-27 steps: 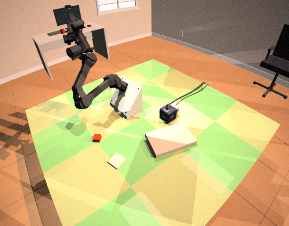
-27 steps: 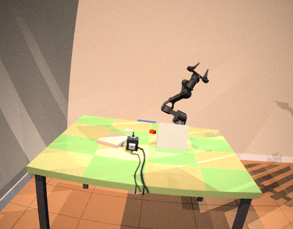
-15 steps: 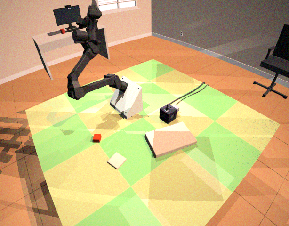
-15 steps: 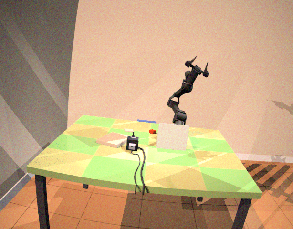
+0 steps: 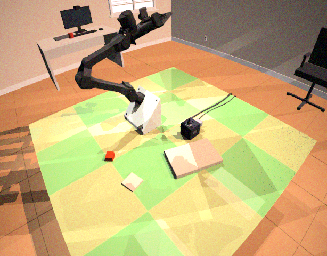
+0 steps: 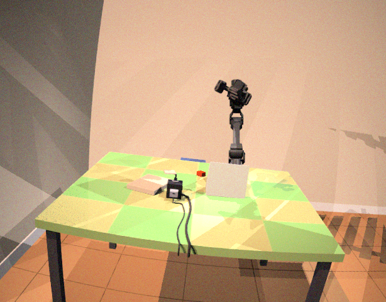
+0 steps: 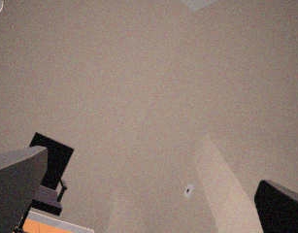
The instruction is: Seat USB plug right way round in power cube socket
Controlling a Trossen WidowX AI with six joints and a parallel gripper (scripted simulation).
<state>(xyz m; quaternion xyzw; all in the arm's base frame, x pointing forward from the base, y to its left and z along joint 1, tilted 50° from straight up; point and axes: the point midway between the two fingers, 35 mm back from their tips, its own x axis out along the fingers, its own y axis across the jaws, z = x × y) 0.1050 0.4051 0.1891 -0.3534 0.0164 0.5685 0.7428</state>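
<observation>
The USB plug is 210 mm ahead of my gripper tip, 60 mm to the right of it and 490 mm below it. Round my gripper tip: small white tile: 250 mm ahead, 470 mm to the right, 580 mm below; white book: 340 mm ahead, 170 mm to the right, 570 mm below; red block: 60 mm ahead, 470 mm to the right, 570 mm below.
</observation>
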